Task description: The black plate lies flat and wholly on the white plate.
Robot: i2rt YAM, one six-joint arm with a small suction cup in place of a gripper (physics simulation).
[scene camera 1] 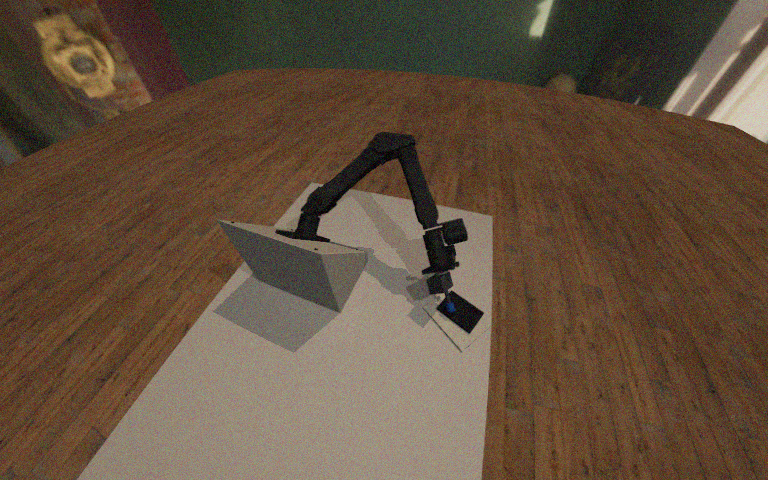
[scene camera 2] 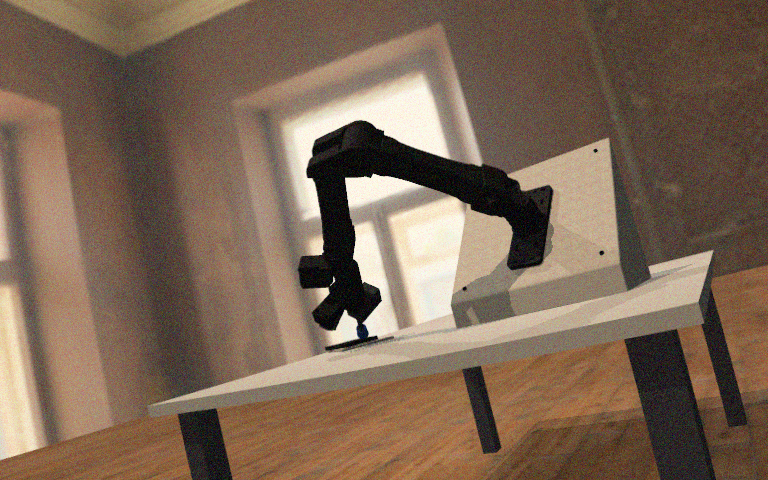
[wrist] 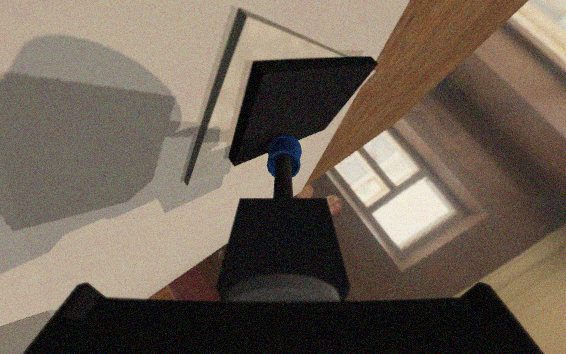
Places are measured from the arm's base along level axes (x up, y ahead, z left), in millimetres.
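Pixels of known places: end effector, tool point: (scene camera 1: 451, 311) (scene camera 2: 363, 335) (wrist: 283, 147); arm's base, origin of the base link: (scene camera 1: 304, 238) (scene camera 2: 531, 227).
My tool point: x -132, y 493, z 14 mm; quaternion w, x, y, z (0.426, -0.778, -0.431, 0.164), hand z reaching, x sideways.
For each thing: its top centre in the pictures, then the offset to it from my tool point.
- thin black square plate, middle of its top: (wrist: 307, 113) (scene camera 2: 350, 341) (scene camera 1: 460, 310) dx -8, dy +28, dz +20 mm
- larger white plate, middle of its top: (wrist: 292, 121) (scene camera 2: 358, 343) (scene camera 1: 456, 316) dx -17, dy +22, dz +1 mm
A thin black square plate (scene camera 1: 470, 312) (scene camera 2: 349, 343) (wrist: 306, 99) lies flat on a larger white plate (scene camera 1: 449, 331) (scene camera 2: 394, 338) (wrist: 275, 41), near the right edge of the white table. It sits in the white plate's right part, and bare white plate shows on its left and far sides. My gripper, a blue suction cup (scene camera 1: 450, 308) (scene camera 2: 361, 331) (wrist: 284, 150), is at the black plate's near corner, at or just above its surface. It holds nothing.
The arm's grey wedge-shaped mount (scene camera 1: 296, 263) (scene camera 2: 580, 207) stands on the white table (scene camera 1: 322, 392) (scene camera 2: 425, 361) to the left of the plates. The table's right edge (scene camera 1: 491, 289) runs close beside the plates, with wooden floor (scene camera 1: 580, 310) below.
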